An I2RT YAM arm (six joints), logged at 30 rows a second.
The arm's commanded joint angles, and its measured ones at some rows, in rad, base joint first. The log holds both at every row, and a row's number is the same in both.
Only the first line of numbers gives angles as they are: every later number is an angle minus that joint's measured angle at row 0.
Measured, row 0:
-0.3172 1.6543 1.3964 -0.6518 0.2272 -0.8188
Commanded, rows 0 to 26:
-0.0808 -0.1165 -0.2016 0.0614 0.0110 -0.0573
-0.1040 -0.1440 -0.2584 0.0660 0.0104 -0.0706
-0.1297 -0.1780 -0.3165 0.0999 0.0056 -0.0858
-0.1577 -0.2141 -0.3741 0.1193 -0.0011 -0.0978
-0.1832 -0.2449 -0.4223 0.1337 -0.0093 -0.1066
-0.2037 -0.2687 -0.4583 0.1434 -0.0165 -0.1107
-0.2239 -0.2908 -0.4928 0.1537 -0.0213 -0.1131
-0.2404 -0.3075 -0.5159 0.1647 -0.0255 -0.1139
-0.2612 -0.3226 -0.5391 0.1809 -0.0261 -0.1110
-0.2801 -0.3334 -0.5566 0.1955 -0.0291 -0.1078
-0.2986 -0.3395 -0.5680 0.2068 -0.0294 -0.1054
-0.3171 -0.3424 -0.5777 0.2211 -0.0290 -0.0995
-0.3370 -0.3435 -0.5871 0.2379 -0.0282 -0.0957
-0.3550 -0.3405 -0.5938 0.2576 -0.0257 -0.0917
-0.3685 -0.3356 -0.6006 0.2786 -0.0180 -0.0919
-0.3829 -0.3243 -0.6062 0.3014 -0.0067 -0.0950
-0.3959 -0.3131 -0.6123 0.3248 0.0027 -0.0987
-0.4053 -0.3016 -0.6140 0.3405 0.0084 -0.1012
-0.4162 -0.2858 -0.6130 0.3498 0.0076 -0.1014
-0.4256 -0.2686 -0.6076 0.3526 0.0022 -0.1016
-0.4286 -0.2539 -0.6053 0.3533 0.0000 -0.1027
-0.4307 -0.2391 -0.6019 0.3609 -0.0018 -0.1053
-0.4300 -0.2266 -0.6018 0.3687 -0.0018 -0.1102
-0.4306 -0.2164 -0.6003 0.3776 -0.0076 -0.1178
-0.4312 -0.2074 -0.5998 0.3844 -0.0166 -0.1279
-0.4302 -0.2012 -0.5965 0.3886 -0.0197 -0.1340
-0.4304 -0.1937 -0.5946 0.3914 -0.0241 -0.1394
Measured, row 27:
-0.4303 -0.2060 -0.5985 0.3579 -0.0004 -0.1114
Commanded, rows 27 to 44:
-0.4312 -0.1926 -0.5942 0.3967 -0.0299 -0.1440
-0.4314 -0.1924 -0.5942 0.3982 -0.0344 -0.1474
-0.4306 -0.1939 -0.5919 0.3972 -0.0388 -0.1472
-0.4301 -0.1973 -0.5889 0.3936 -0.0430 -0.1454
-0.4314 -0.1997 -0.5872 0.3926 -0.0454 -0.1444
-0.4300 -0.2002 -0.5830 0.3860 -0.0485 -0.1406
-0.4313 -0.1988 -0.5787 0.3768 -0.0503 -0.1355
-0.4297 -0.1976 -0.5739 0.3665 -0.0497 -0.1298
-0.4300 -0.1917 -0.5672 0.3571 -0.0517 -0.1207
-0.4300 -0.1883 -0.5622 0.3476 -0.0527 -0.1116
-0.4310 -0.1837 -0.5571 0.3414 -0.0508 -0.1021
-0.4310 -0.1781 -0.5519 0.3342 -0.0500 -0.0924
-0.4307 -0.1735 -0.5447 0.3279 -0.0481 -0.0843
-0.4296 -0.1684 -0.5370 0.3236 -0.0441 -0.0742
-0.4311 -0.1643 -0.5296 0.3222 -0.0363 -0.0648
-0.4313 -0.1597 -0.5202 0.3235 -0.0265 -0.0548
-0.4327 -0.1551 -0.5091 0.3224 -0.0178 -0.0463
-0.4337 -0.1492 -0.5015 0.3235 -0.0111 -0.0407
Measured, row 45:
-0.4303 -0.1656 -0.5421 0.3472 -0.0244 -0.0794
